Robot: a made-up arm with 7 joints. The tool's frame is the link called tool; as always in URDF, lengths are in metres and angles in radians. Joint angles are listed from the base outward. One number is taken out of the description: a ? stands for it. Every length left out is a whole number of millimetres.
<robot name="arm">
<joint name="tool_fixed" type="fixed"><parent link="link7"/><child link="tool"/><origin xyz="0 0 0" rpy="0 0 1.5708"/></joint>
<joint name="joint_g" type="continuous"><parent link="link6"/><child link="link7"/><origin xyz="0 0 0" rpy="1.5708 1.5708 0"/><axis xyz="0 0 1"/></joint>
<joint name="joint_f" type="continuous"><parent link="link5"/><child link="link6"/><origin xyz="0 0 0" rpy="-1.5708 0 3.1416"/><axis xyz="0 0 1"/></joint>
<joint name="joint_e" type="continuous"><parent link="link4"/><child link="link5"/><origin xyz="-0.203 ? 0" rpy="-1.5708 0 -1.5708"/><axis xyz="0 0 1"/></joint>
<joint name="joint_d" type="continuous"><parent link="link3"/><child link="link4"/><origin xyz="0 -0.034 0" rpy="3.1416 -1.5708 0"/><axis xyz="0 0 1"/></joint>
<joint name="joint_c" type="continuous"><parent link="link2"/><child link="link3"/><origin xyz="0.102 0.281 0" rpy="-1.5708 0 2.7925"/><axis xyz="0 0 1"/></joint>
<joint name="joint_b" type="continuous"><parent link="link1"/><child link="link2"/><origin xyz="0 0 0" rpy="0 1.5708 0"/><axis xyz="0 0 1"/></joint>
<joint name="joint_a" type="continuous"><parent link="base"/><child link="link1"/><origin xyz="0 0 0" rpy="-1.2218 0 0"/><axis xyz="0 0 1"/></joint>
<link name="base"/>
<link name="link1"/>
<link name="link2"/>
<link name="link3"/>
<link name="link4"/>
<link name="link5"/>
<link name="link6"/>
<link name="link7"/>
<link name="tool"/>
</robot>
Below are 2 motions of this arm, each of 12 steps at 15 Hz.
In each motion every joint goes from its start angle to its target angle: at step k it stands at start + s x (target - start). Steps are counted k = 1, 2, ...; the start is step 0. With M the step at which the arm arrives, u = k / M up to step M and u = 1 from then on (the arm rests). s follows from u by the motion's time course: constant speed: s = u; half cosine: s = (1 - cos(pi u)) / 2; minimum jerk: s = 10 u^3 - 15 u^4 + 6 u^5.
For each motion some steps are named. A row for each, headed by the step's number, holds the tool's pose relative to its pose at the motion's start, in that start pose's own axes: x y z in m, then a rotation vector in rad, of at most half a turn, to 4 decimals.
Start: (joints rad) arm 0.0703 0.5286 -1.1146 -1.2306 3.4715 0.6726 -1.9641
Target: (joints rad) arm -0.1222 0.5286 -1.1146 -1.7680 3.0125 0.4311 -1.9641
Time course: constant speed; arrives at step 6
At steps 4, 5, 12:
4: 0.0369 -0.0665 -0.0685 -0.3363 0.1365 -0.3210
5: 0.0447 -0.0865 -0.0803 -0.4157 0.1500 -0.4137
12: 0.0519 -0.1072 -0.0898 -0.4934 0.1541 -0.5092

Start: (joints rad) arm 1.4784 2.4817 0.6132 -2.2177 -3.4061 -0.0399 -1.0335
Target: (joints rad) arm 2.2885 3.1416 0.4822 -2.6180 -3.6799 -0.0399 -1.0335
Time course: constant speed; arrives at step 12
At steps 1, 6, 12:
1: -0.0128 -0.0081 -0.0170 -0.0749 0.0898 -0.0017
6: -0.0843 -0.0656 -0.0777 -0.5166 0.4730 0.0238
12: -0.1557 -0.1579 -0.0933 -1.1604 0.7598 0.1302

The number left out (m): -0.025
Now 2 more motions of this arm.
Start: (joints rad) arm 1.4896 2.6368 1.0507 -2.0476 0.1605 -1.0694 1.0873
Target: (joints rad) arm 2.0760 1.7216 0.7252 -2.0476 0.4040 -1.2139 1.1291
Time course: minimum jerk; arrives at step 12
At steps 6, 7, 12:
6: -0.1055 -0.1639 0.0470 0.4731 -0.3377 0.4280
7: -0.1235 -0.2239 0.0422 0.6263 -0.4364 0.5544
12: -0.1282 -0.3587 0.0020 0.9951 -0.6391 0.8179

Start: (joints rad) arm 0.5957 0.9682 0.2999 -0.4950 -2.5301 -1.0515 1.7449
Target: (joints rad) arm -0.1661 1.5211 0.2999 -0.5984 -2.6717 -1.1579 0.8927
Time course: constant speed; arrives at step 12
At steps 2, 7, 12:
2: 0.0120 0.0451 0.0584 0.1455 -0.0326 -0.1383
7: 0.0017 0.1141 0.2205 0.5112 -0.0205 -0.4112
12: -0.0666 0.1184 0.3699 0.8345 0.1087 -0.5665

